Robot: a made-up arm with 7 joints.
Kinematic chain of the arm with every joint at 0, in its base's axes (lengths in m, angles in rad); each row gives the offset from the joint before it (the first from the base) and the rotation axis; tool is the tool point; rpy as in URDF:
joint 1: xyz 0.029 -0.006 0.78 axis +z
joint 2: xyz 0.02 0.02 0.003 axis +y
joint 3: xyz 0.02 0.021 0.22 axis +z
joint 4: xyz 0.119 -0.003 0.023 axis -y
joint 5: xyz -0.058 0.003 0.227 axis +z
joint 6: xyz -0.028 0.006 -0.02 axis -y
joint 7: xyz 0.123 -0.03 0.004 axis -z
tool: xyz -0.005 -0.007 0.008 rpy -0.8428 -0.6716 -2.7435
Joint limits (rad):
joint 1: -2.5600..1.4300
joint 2: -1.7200..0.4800
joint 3: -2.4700..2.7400
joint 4: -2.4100..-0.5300
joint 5: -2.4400..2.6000
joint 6: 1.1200..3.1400
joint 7: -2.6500..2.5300
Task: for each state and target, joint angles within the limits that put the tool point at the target. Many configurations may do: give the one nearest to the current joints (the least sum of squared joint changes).
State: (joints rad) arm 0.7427 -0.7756 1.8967 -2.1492 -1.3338 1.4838 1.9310
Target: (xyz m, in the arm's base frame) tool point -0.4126 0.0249 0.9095
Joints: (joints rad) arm 0.8627 -0.0128 2.2552 -2.1608 -1.3867 1.5621 1.9050
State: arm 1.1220 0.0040 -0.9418 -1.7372 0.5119 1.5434 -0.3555
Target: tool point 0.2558 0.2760 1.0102
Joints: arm 1.4300 -0.4158 -0.5318 -2.1673 0.5801 1.1825 -0.3358
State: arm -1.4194 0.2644 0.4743 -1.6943 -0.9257 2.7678 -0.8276
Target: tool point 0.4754 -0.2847 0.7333
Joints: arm -1.0597 0.4800 0.3323 -2.3180 -0.8850 2.2865 -0.8751
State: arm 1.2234 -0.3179 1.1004 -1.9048 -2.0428 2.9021 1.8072
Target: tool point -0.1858 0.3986 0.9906
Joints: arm 0.9732 0.0473 0.8114 -1.7780 -1.9295 2.5955 1.8121
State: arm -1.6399 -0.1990 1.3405 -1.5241 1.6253 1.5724 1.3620
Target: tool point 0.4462 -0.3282 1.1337
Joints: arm -1.3553 0.4333 1.1711 -0.9356 1.2210 1.6353 1.5774
